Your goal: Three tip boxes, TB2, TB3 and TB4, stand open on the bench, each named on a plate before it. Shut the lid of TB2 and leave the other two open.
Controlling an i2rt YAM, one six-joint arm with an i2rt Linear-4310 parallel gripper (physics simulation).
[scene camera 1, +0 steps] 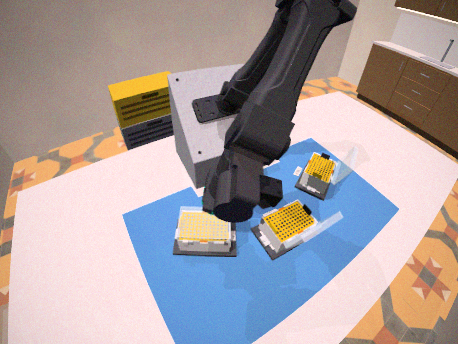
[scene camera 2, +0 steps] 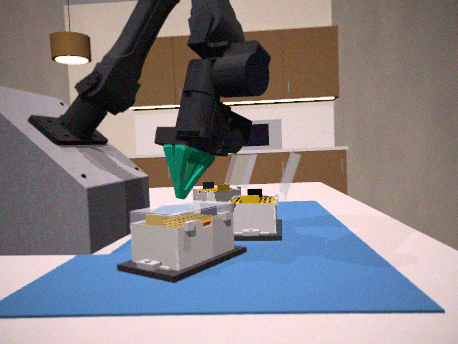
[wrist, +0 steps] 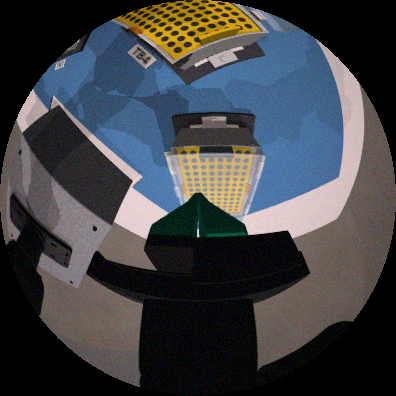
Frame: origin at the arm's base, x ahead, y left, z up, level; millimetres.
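Seen in the pictures: gripper, fingertip midpoint: (scene camera 1: 210,213) (scene camera 2: 180,199) (wrist: 197,197); arm's base, origin of the base link: (scene camera 1: 225,105) (scene camera 2: 71,133) (wrist: 35,232).
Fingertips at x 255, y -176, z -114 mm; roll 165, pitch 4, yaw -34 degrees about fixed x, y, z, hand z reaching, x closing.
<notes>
Pixels of each thing's top centre, then the offset from my fingertips to it. Level surfaces: height alone.
- TB2, middle of its top: (wrist: 205,199) (scene camera 2: 177,205) (scene camera 1: 204,217) 1 mm back, 16 mm right, 8 mm down
- TB4, middle of its top: (scene camera 2: 252,191) (scene camera 1: 291,216) 96 mm ahead, 172 mm left, 11 mm down
- blue mat, its level: 85 mm down
TB2 (scene camera 1: 205,246) (scene camera 2: 155,245) (wrist: 215,137) is the near box, known by elimination as its name plate does not show. Its clear lid (scene camera 1: 205,225) (scene camera 2: 185,207) (wrist: 220,180) lies over the yellow rack; I cannot tell whether it is fully seated. TB4 (scene camera 1: 290,221) (scene camera 2: 255,217) (wrist: 200,30) stands in the middle, its lid (scene camera 1: 320,230) (scene camera 2: 290,175) leaning up open. TB3 (scene camera 1: 320,167) (scene camera 2: 212,196) stands farthest, its lid (scene camera 1: 345,167) (scene camera 2: 241,170) also open. My gripper (scene camera 2: 181,197) (wrist: 197,197) is shut and empty, fingertips pointing down close above TB2's lid; the arm hides them in scene camera 1.
A grey pedestal (scene camera 1: 190,135) (scene camera 2: 117,215) (wrist: 75,165) carries the arm base beside the blue mat (scene camera 1: 200,295) (scene camera 2: 300,290) (wrist: 300,135). TB4's upright lid rises beside its box, on the side away from the pedestal. A yellow and dark cabinet (scene camera 1: 145,107) stands behind the bench.
</notes>
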